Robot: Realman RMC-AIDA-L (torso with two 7-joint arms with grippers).
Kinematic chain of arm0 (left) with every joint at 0, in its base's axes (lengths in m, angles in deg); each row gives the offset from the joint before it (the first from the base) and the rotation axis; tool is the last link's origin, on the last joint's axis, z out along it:
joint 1: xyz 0 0 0.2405 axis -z
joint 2: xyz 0 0 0 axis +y
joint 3: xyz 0 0 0.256 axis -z
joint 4: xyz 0 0 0 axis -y
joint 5: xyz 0 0 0.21 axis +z
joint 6: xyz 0 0 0 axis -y
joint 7: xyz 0 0 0.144 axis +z
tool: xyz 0 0 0
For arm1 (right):
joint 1: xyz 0 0 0.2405 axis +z
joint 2: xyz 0 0 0 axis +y
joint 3: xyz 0 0 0.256 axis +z
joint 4: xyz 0 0 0 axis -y
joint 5: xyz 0 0 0.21 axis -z
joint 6: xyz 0 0 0 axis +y
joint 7: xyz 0 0 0.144 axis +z
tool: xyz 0 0 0
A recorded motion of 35 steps. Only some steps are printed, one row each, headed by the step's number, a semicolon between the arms.
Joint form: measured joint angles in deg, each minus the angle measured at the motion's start. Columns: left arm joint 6, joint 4, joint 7, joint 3, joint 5, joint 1, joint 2; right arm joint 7, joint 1, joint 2, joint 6, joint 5, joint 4, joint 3.
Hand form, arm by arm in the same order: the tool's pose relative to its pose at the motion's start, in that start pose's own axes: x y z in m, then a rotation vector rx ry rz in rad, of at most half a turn. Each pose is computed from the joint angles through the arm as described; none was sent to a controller.
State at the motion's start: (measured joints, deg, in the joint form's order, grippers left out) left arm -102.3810 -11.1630 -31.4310 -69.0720 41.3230 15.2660 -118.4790; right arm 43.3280 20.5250 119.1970 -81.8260 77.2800 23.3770 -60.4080
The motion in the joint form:
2: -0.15 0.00 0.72 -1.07 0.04 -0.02 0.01; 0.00 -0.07 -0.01 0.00 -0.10 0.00 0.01
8: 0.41 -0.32 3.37 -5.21 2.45 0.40 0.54; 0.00 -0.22 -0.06 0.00 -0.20 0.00 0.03
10: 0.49 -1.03 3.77 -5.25 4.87 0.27 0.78; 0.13 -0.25 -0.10 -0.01 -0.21 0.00 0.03
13: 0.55 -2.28 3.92 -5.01 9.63 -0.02 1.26; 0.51 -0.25 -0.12 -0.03 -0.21 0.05 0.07
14: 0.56 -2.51 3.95 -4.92 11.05 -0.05 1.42; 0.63 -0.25 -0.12 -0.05 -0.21 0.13 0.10
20: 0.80 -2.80 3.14 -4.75 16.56 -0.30 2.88; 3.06 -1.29 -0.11 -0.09 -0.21 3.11 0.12
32: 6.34 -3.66 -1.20 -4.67 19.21 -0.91 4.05; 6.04 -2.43 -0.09 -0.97 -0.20 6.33 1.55
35: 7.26 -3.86 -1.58 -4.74 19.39 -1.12 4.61; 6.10 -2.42 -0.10 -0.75 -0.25 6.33 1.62
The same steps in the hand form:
2: -0.0011 0.0030 0.0003 -0.0177 -0.0053 0.0059; 0.0001 -0.0001 -0.0005 0.0023 -0.0006 0.0009
8: -0.0081 0.0143 0.0030 -0.1217 -0.0565 0.0311; 0.0005 -0.0003 -0.0016 0.0058 -0.0003 0.0023
10: -0.0093 0.0174 0.0026 -0.1625 -0.0741 0.0403; 0.0005 -0.0004 -0.0020 0.0063 0.0001 0.0044
13: -0.0113 0.0227 0.0003 -0.2363 -0.1090 0.0481; 0.0003 -0.0007 -0.0021 0.0068 -0.0004 0.0100
14: -0.0121 0.0242 -0.0006 -0.2577 -0.1206 0.0491; -0.0001 -0.0010 -0.0021 0.0069 -0.0012 0.0107
20: -0.0147 0.0254 -0.0102 -0.3339 -0.1891 0.0403; -0.0057 -0.0054 -0.0054 0.0154 -0.0077 0.0146
32: -0.0250 0.0155 -0.0185 -0.3118 -0.3178 0.0011; -0.0146 -0.0121 -0.0118 0.0361 -0.0324 0.0251
35: -0.0253 0.0112 -0.0215 -0.3046 -0.3405 0.0062; -0.0144 -0.0129 -0.0119 0.0407 -0.0309 0.0261

